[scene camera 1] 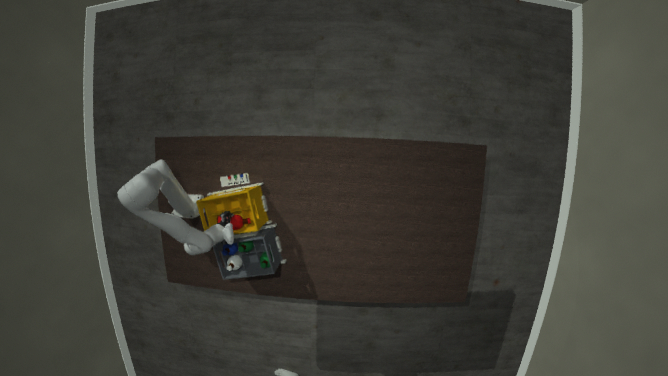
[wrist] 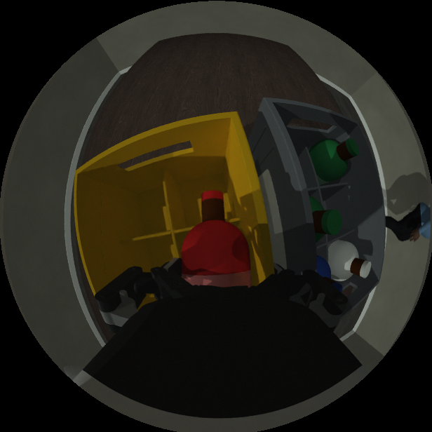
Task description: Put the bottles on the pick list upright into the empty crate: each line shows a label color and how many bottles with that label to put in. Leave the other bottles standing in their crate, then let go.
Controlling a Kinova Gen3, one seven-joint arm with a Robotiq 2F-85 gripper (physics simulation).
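Places are measured from the arm's base along level axes (x down, y left, z ahead), in millimetres.
Pixels of known places: gripper, between the fingertips: (scene camera 1: 232, 224); arm's base, origin of its link: (scene camera 1: 185, 206).
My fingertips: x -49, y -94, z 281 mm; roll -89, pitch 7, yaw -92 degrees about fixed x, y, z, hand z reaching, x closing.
Ahead of a thing's pixels: the offset from my fingertips to its top centre. "spot": to the spot under its first point. Level surfaces: height alone.
A red-label bottle @[dz +6, dx -46, dy +7 mm] (scene camera 1: 236, 222) (wrist: 215, 247) lies tilted in the yellow crate @[spot: dz +130, dx +56, dy +94 mm] (scene camera 1: 258, 200) (wrist: 210, 135), along its side nearest the grey crate, neck pointing away from the arm. My gripper (scene camera 1: 227, 218) (wrist: 222, 268) is open, its fingers on either side of the red bottle's body with no grip on it. The grey crate @[dz +38, dx -46, dy -164 mm] (scene camera 1: 273, 250) (wrist: 286, 150) holds a green bottle @[dz +132, dx -34, dy -203 mm] (scene camera 1: 265, 260) (wrist: 328, 161), another green bottle @[dz +35, dx -34, dy -118 mm] (scene camera 1: 245, 246) (wrist: 331, 222), a white bottle @[dz -48, dx -34, dy -214 mm] (scene camera 1: 235, 262) (wrist: 342, 260) and a blue bottle @[dz -54, dx -34, dy -133 mm] (scene camera 1: 230, 249) (wrist: 322, 266). The pick list @[dz -12, dx +127, dy +197 mm] (scene camera 1: 234, 180) shows red, green and blue marks; its counts are too small to read.
The two crates stand side by side on the brown table @[dx +129 mm] (scene camera 1: 375, 215) (wrist: 200, 75). Raised walls and low dividers surround the gripper in the yellow crate. My arm (scene camera 1: 167, 230) reaches in from the left, with its wrist over the edge between the crates.
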